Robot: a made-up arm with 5 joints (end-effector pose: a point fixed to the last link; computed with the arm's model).
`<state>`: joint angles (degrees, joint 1 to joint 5).
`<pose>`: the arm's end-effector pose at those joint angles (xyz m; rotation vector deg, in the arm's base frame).
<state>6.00 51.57 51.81 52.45 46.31</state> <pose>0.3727 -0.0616 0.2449 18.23 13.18 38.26</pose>
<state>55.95 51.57 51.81 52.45 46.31</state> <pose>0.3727 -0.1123 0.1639 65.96 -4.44 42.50</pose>
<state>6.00 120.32 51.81 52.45 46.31</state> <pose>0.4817 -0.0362 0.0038 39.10 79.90 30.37</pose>
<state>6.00 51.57 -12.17 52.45 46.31</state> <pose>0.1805 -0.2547 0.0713 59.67 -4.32 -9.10</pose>
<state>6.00 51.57 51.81 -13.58 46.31</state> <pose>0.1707 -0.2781 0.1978 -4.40 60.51 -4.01</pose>
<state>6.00 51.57 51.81 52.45 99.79</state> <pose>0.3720 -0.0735 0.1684 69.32 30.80 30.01</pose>
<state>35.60 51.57 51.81 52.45 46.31</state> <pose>0.3727 -0.1004 0.2021 46.55 3.04 41.37</pose>
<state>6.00 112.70 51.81 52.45 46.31</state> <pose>0.4851 -0.0395 0.0347 36.97 72.49 31.77</pose>
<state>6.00 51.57 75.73 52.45 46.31</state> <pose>0.3822 0.0628 0.2655 1.06 19.26 54.57</pose>
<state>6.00 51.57 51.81 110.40 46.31</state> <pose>0.3608 0.0729 0.4748 35.78 -33.52 70.22</pose>
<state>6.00 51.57 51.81 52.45 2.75</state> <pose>0.3422 -0.0190 0.2813 -23.51 -1.96 40.54</pose>
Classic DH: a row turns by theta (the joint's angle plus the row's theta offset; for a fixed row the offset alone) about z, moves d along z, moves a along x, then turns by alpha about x. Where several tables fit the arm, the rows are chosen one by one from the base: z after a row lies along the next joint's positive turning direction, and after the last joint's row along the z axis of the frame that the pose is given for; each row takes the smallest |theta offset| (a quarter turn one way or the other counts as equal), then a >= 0, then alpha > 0; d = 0 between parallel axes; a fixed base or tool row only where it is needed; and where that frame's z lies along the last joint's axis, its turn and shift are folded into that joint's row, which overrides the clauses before.
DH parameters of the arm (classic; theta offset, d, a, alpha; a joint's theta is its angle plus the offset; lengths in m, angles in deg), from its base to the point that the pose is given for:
base (fixed): 90 0.15 0 90
joint 1: -90 0.25 0.1 -90
joint 2: 0 0.04 0.07 -90
joint 3: 0 0.35 -0.05 -90
joint 4: 0 0.2 0.19 -90
joint 5: -90 0.21 0.05 90
tool (fixed): 90 0.07 0 0

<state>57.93 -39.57 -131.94 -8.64 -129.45</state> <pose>0.1417 0.3331 0.2323 54.84 -44.80 -16.23</pose>
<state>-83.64 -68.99 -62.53 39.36 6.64</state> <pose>0.4534 -0.3087 0.2714 10.35 -50.31 74.53</pose>
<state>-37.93 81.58 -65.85 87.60 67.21</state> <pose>0.0067 -0.2421 0.3359 32.15 -56.14 -36.14</pose>
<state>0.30 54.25 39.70 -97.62 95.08</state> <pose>-0.1109 -0.2464 0.5549 -6.32 76.60 -110.30</pose>
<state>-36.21 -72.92 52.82 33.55 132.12</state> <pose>0.1797 -0.1751 0.1506 15.19 -28.67 90.21</pose>
